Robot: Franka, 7 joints.
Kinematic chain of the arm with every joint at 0, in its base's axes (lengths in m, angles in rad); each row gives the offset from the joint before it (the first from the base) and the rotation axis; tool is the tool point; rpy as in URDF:
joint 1: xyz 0 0 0.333 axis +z
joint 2: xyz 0 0 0 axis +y
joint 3: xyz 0 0 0.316 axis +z
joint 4: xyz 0.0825 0 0 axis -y
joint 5: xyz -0.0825 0 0.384 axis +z
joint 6: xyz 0 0 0 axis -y
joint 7: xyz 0.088 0 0 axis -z
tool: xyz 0 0 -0.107 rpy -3.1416 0 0
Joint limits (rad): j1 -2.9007..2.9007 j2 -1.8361..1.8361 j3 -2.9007..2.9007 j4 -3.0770..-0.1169 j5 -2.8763..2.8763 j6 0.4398..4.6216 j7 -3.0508..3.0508
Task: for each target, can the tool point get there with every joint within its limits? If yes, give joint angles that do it. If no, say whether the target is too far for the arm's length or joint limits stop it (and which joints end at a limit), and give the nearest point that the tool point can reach.
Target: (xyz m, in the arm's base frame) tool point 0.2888 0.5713 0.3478
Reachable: yes | joints -0.9242 -1.1664 1.7538 -1.6956 -0.1242 1.9126 1.0779
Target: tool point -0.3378 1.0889 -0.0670
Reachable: no: too far | nearest point -0.2399 0.7732 0.0490 | short by 0.350 m
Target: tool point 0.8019 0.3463 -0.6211
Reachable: no: too far | nearest point 0.5516 0.2382 -0.2554 | short by 0.456 m
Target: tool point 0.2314 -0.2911 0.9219
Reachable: yes | joints -2.3290 -0.1155 1.3868 -0.7386 -0.3740 0.9789 -0.8059
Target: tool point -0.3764 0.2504 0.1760
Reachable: yes | joints -1.7720 -1.2171 -2.1731 -2.0129 0.5467 1.2451 1.6846
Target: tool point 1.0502 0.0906 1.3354
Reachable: no: too far | nearest point 0.6194 0.0534 0.9242 | short by 0.597 m
